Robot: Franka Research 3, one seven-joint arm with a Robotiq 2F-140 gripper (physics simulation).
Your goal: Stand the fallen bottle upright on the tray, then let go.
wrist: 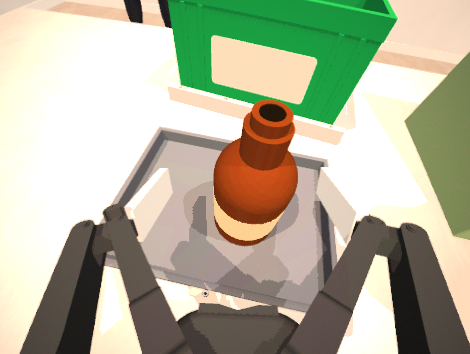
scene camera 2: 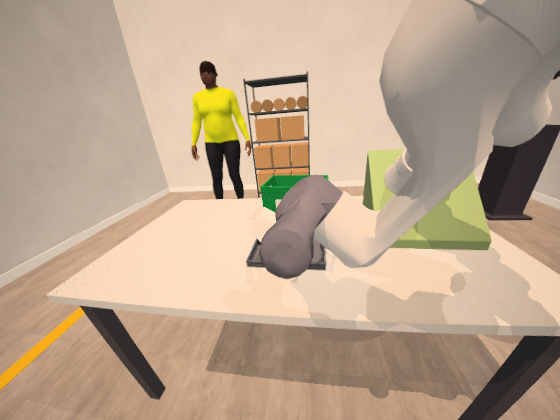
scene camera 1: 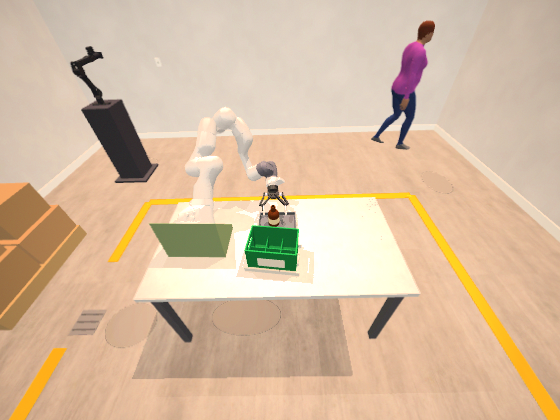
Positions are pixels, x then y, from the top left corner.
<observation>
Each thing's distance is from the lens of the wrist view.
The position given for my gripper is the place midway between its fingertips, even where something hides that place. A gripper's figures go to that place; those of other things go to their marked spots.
my gripper (wrist: 242,180): 0.19 m
brown bottle (wrist: 255,177): 0.14 m
</observation>
